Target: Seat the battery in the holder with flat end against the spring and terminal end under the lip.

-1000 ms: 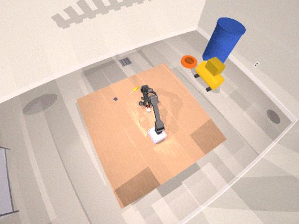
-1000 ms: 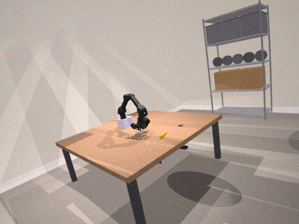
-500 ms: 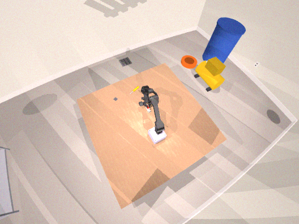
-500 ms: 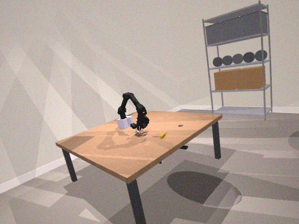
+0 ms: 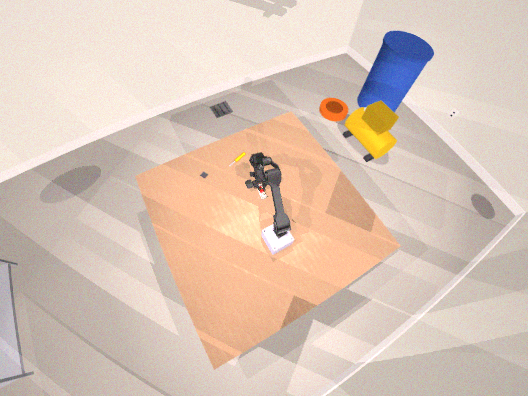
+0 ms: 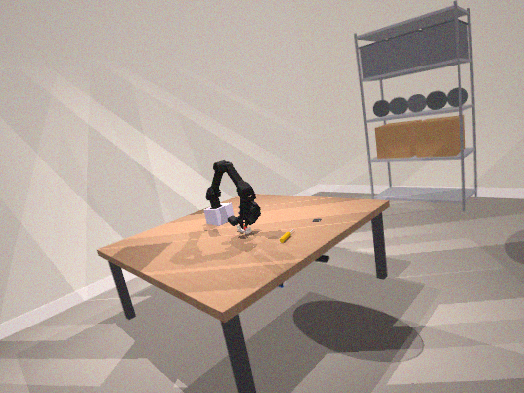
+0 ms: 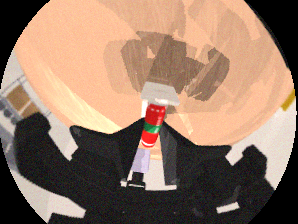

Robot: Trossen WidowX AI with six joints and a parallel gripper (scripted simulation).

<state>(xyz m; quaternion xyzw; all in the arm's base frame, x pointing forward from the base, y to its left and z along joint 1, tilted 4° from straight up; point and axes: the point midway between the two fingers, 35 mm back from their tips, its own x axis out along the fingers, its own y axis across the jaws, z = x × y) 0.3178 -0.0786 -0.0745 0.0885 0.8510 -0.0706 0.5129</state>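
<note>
The battery is 1 cm above my gripper tip. Also, from my gripper tip: small dark square: 32 cm ahead, 26 cm to the left, 2 cm below; then yellow screwdriver: 30 cm ahead, 2 cm to the left, 1 cm below.
</note>
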